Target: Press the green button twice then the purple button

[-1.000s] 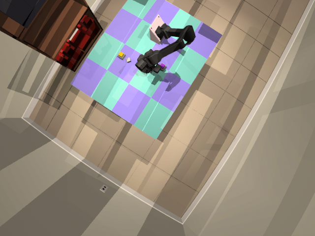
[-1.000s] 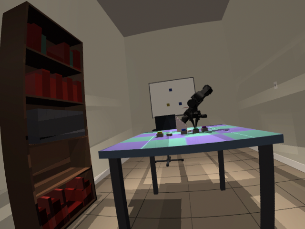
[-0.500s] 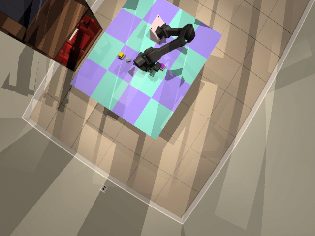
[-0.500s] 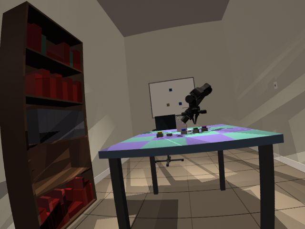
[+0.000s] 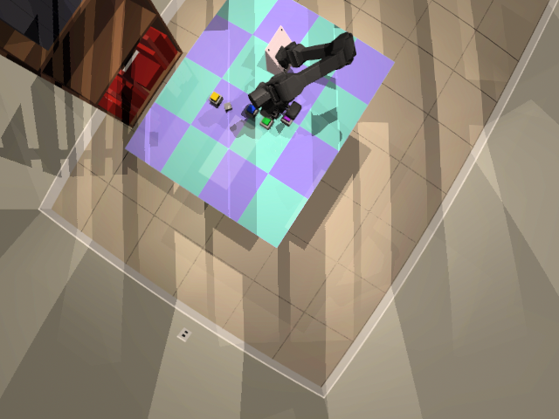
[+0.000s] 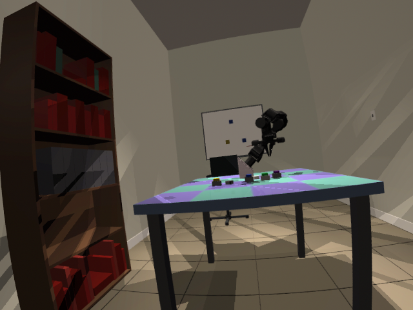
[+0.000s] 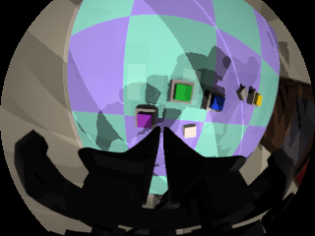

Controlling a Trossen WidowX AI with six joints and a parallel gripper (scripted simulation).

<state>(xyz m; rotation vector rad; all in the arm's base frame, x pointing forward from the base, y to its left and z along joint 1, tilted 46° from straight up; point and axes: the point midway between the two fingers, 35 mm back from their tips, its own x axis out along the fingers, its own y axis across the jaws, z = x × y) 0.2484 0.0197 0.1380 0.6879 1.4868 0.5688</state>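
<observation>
The purple button lies 30 mm behind my gripper tip, 40 mm to the left of it and 100 mm below it. Also, from my gripper tip: blue button: 10 mm ahead, 130 mm to the right, 100 mm below; then white block: 70 mm behind, 80 mm to the right, 120 mm below; then green button: 30 mm ahead, 40 mm to the right, 100 mm below.
</observation>
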